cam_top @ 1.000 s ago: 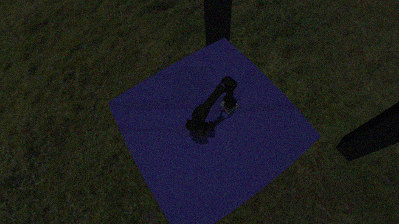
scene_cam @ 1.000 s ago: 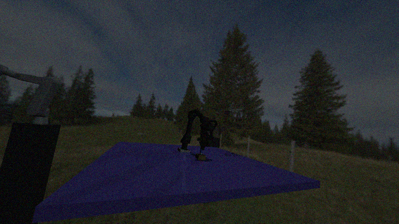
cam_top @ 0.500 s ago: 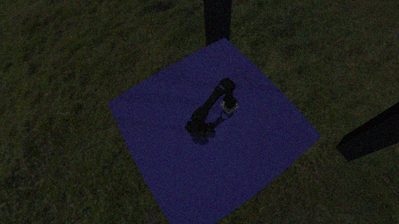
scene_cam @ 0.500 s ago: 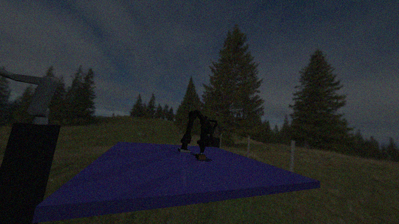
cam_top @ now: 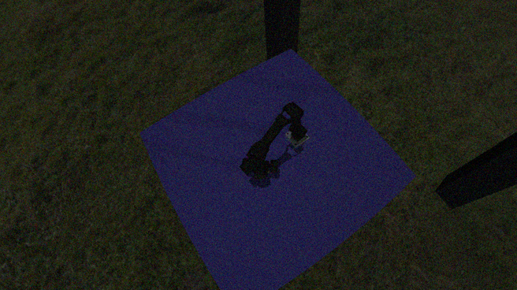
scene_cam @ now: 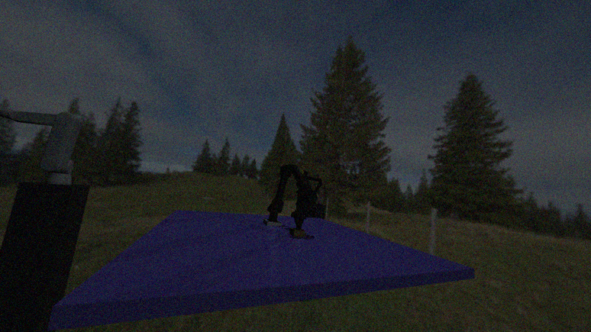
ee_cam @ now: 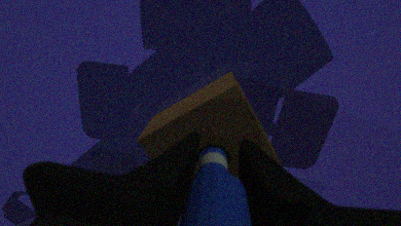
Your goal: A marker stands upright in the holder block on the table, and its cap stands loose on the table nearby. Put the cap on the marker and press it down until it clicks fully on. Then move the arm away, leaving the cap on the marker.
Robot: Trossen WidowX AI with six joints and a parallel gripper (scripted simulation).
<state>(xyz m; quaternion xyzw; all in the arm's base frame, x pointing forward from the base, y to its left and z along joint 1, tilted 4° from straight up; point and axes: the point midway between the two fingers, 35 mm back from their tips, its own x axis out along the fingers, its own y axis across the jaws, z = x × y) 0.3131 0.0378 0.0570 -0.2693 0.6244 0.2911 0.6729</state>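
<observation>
Now: gripper tip 10 mm past the holder block, 10 mm to the left of it and 20 mm above it. Round my gripper tip: blue cap (10 mm behind, 10 mm to the right, 50 mm above).
</observation>
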